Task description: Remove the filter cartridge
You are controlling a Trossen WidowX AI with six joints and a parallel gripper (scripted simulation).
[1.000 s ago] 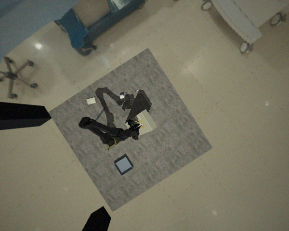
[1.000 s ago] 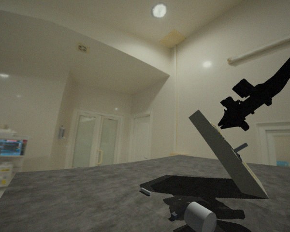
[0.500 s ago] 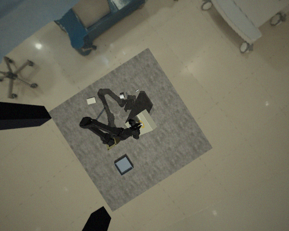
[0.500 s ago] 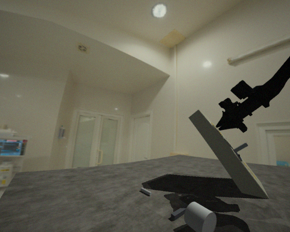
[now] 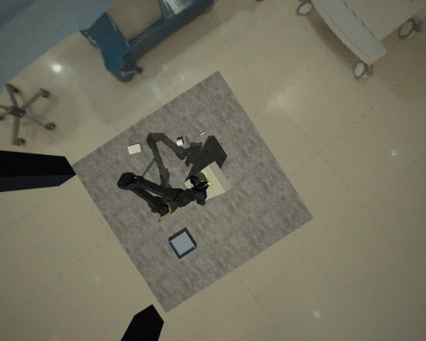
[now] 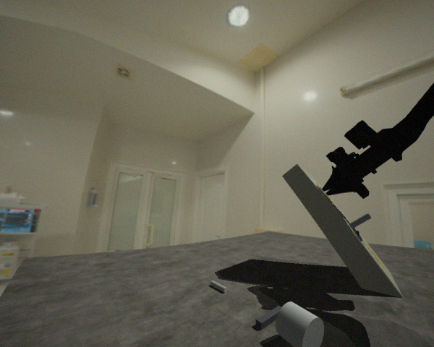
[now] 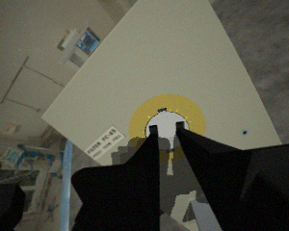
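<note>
My gripper tip is 1 cm short of the round filter cartridge and 1 cm above it. The rest, counted from my gripper tip: white pin: 15 cm ahead, 32 cm to the left, 23 cm below; blue-grey tray: 41 cm behind, 29 cm to the right, 22 cm below; service panel: 3 cm behind, 8 cm below.
</note>
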